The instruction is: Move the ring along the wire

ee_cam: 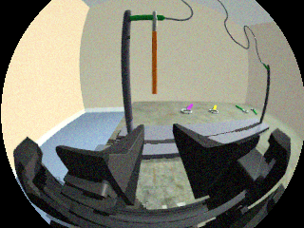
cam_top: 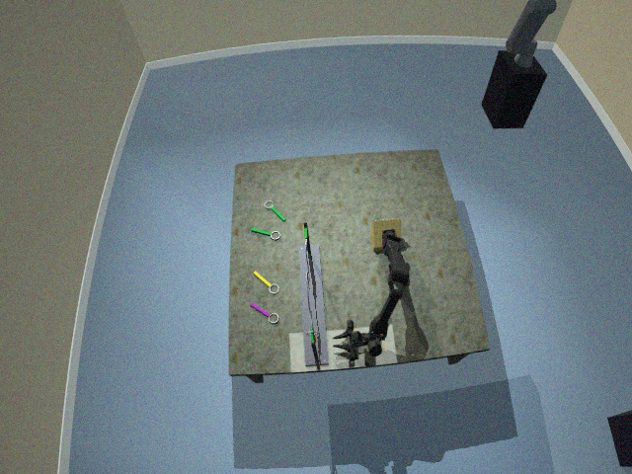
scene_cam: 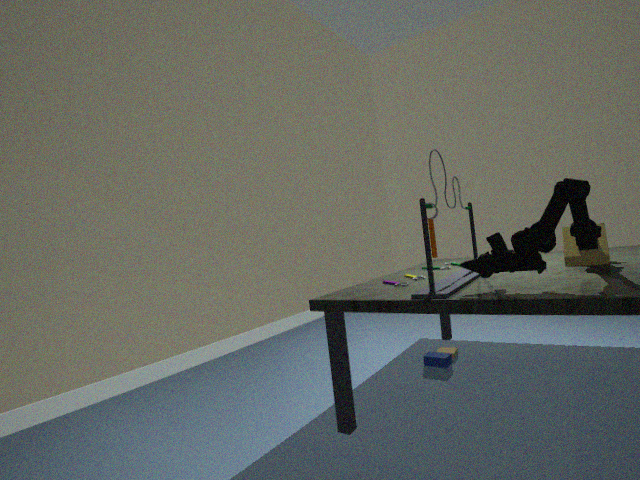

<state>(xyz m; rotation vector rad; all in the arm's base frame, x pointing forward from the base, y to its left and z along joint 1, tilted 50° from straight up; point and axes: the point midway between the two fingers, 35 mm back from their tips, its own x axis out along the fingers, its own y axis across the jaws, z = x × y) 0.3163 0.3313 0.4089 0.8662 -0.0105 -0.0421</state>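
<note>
The orange-handled ring is 13 cm above my gripper tip and 8 cm ahead of it.
</note>
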